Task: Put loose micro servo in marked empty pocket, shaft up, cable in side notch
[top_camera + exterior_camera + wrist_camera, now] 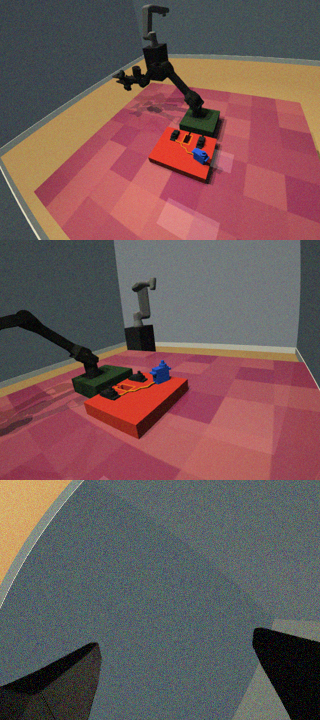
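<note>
My gripper tip is now 27 cm short of the red deck, 67 cm to the right of it and 24 cm above it.
</note>
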